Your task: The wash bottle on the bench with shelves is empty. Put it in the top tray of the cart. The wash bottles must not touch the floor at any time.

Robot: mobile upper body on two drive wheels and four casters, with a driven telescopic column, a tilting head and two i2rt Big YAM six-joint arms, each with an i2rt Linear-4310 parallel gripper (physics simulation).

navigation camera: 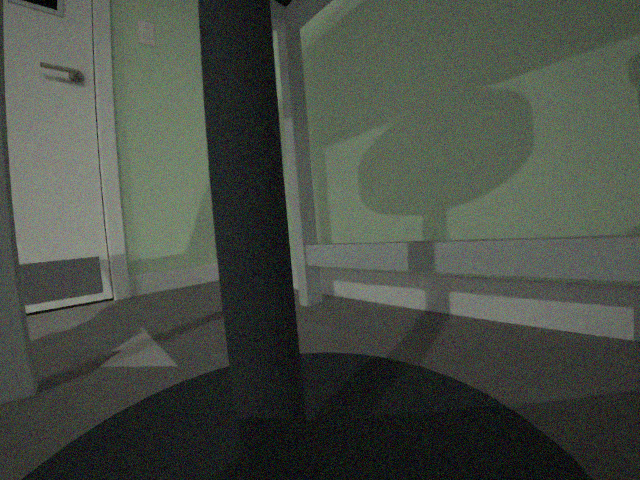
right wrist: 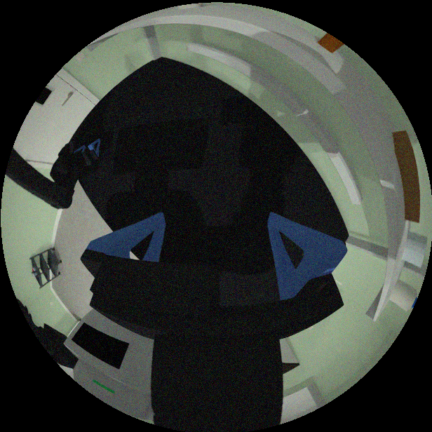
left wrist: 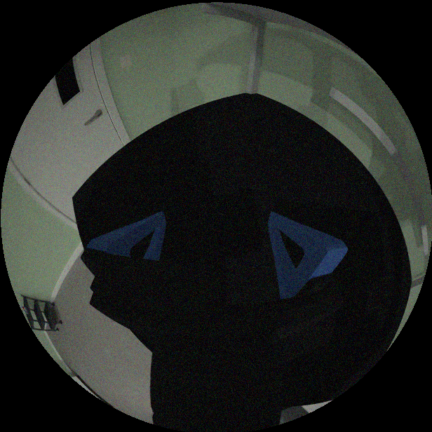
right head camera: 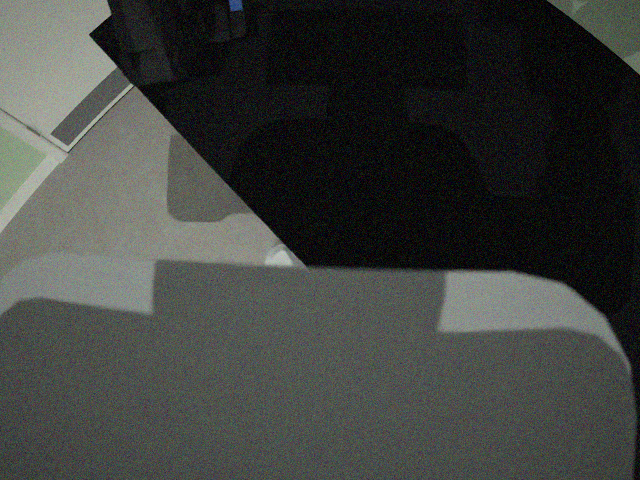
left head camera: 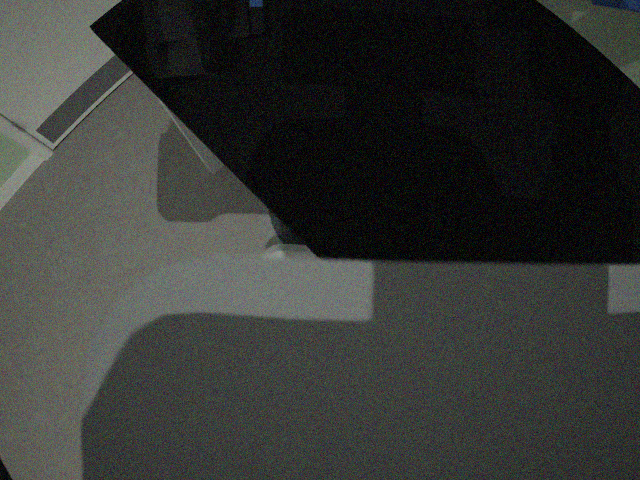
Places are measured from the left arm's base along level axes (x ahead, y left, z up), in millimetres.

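Pixels of known places: left gripper, fingertip midpoint: (right head camera: 216,11); right gripper, fingertip midpoint: (left head camera: 636,4).
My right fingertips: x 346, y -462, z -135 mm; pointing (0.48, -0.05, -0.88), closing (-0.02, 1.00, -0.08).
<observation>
Behind a point stands the place of what it marks.
No wash bottle can be made out in these views. My left gripper (left wrist: 216,217) (right wrist: 91,142) is open and empty, low over the black bench top (left head camera: 413,155) @(x 331, y -308, z -496 mm) (right head camera: 387,180) @(x 286, y -294, z -496 mm) (left wrist: 215,135); in the left head view a blue bit of it shows at the top edge. My right gripper (right wrist: 216,217) is open and empty over the same black top. A small dark tiered rack, which looks like the cart (left wrist: 51,314) (right wrist: 53,259), stands far off by the green wall; its top tray is too small to read.
A blurred grey surface (left head camera: 361,392) (right head camera: 320,392) with pale patches fills the lower head views. A white door (left head camera: 46,46) @(x 1068, y 1008, z -922 mm) (navigation camera: 56,180) @(x 1264, y 821, z -913 mm) stands beyond the bench. Shelving with a brown item (right wrist: 407,175) lies at the right wrist view's right side. A pale rail (navigation camera: 516,258) @(x 778, y -513, z -1260 mm) runs low along the wall.
</observation>
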